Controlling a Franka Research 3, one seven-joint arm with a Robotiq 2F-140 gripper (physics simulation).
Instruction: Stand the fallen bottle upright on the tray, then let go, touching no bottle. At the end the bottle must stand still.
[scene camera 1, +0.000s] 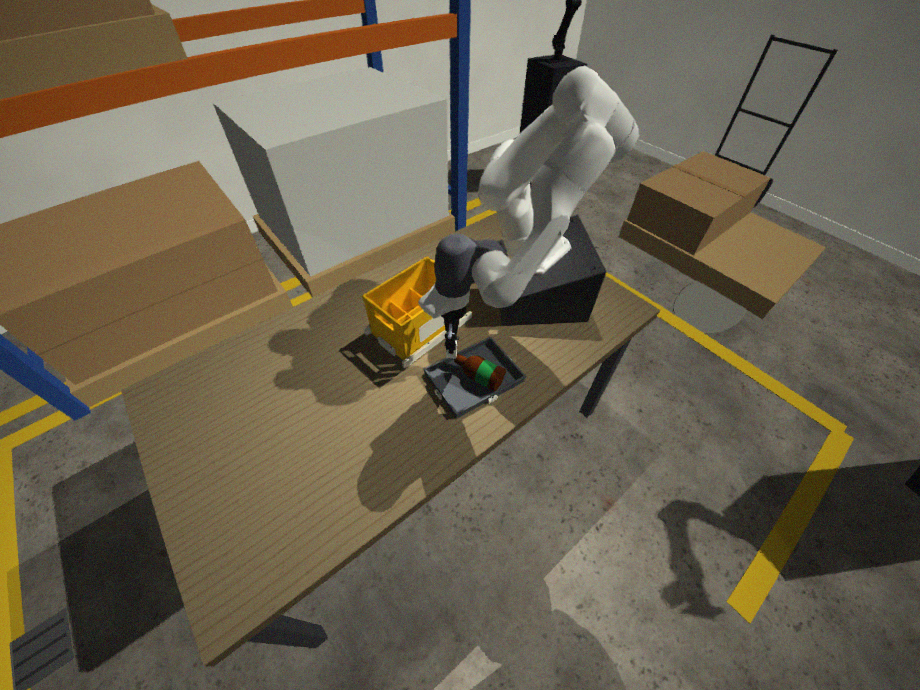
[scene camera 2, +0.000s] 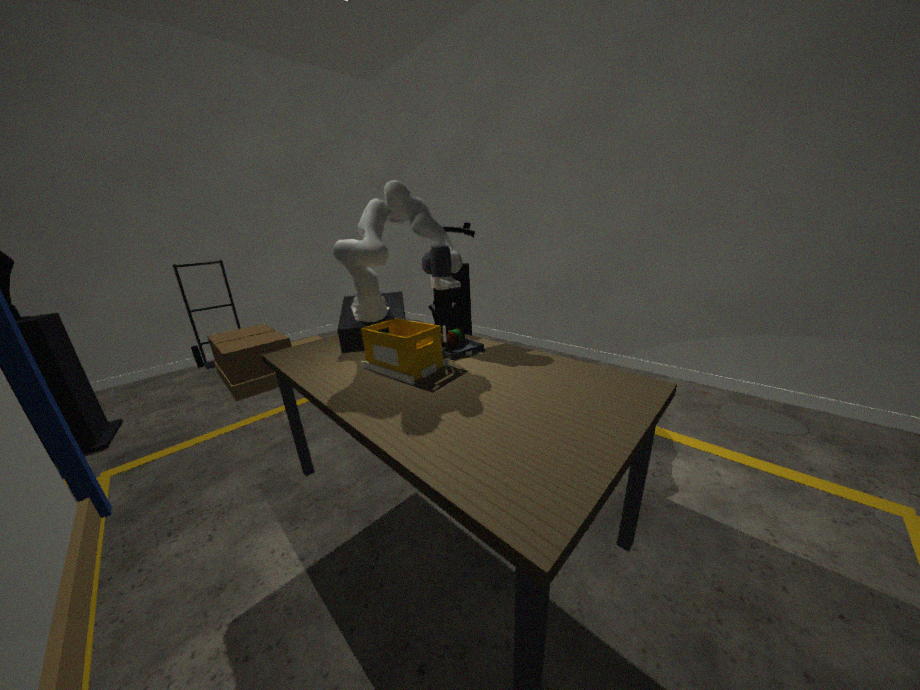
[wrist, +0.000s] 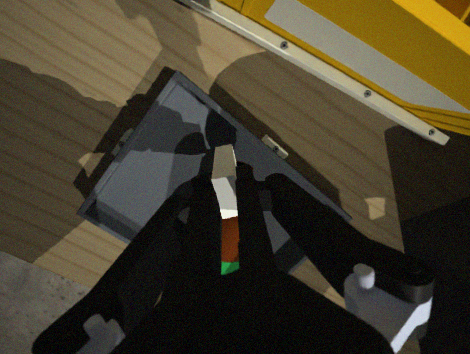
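The brown bottle with a green band (scene camera 1: 484, 373) (scene camera 2: 454, 336) lies on its side in the grey tray (scene camera 1: 460, 403) (scene camera 2: 473, 346) (wrist: 132, 175). Its neck points towards the crate side. In the wrist view a narrow strip of the bottle (wrist: 230, 239) shows between the dark finger links, and the rest is hidden. My gripper (scene camera 1: 451, 350) (scene camera 2: 444, 334) (wrist: 227, 161) points down, with its pale fingertips together and nothing held between them. The fingertips are by the neck end of the bottle, low over the tray. I cannot tell whether they touch the neck.
A yellow divided crate (scene camera 1: 382, 319) (scene camera 2: 401, 350) (wrist: 390, 30) stands close beside the tray on the wooden table (scene camera 1: 282, 460) (scene camera 2: 520, 430). A pale rail (wrist: 325, 70) runs along the crate's base. The black robot base block (scene camera 1: 553, 297) stands behind the tray.
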